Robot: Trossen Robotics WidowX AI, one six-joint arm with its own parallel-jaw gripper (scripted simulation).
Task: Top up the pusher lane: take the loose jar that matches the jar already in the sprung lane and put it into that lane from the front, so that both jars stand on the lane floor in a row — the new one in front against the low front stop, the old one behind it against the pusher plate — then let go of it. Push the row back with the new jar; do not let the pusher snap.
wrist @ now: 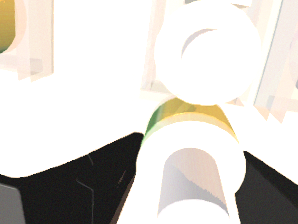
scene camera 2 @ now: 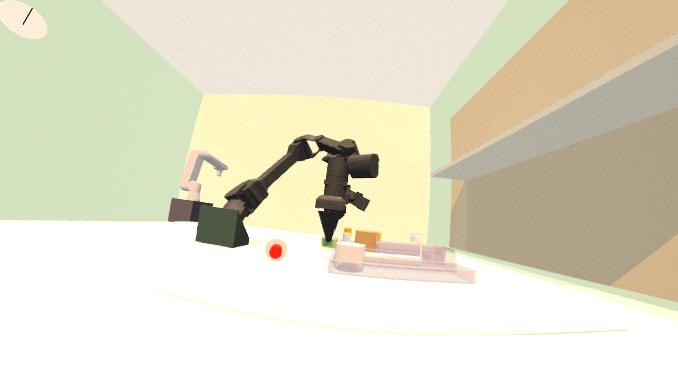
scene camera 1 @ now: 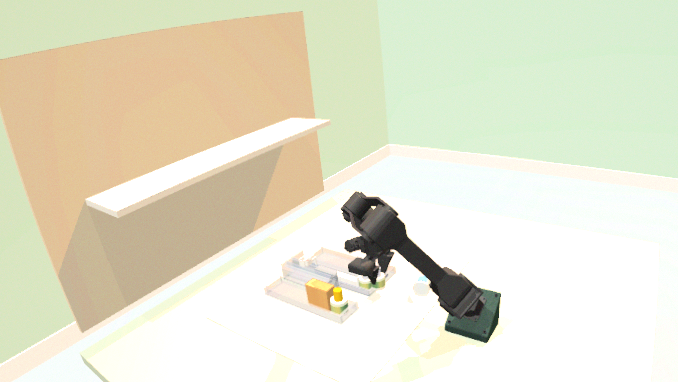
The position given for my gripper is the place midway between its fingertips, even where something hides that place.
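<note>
There is a wall shelf [scene camera 2: 632,91] that I can see, and scene camera 1 gives me a view of the shelf too [scene camera 1: 125,198]. My gripper is visible to me as well [scene camera 2: 329,241]; I find it again in scene camera 1 [scene camera 1: 378,280], and the wrist view shows the gripper too [wrist: 188,150].
</note>
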